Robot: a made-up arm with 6 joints.
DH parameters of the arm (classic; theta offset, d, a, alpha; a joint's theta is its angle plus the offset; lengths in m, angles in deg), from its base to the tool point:
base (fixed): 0 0.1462 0 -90
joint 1: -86.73 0 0.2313 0
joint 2: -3.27 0.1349 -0.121 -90
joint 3: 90 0.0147 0.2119 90
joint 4: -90 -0.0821 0.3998 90
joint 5: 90 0.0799 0.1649 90
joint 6: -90 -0.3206 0.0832 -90
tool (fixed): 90 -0.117 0 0
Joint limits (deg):
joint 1: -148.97..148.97
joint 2: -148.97..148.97
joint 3: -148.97..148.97
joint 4: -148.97..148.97
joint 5: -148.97..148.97
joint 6: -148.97..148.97
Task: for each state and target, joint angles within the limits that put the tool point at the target. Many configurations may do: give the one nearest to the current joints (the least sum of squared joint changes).
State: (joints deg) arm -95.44 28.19 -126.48 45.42 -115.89 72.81
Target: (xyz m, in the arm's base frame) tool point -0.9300 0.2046 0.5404
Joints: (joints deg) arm -81.76 43.35 -85.43 55.17 -113.76 63.78
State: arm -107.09 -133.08 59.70 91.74 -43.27 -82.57
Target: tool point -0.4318 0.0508 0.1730
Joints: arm -139.15 -128.64 67.01 53.78 -6.69 -79.20
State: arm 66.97 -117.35 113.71 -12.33 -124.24 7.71
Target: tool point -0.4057 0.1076 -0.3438
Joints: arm 98.29 -101.35 105.57 2.28 -132.52 15.68
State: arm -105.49 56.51 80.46 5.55 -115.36 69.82
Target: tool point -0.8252 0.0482 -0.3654
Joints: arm -90.03 69.57 82.83 -7.26 -124.02 73.22
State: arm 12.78 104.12 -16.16 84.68 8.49 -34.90
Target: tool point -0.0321 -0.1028 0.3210
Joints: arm -21.91 117.12 -38.71 105.58 -2.73 0.27
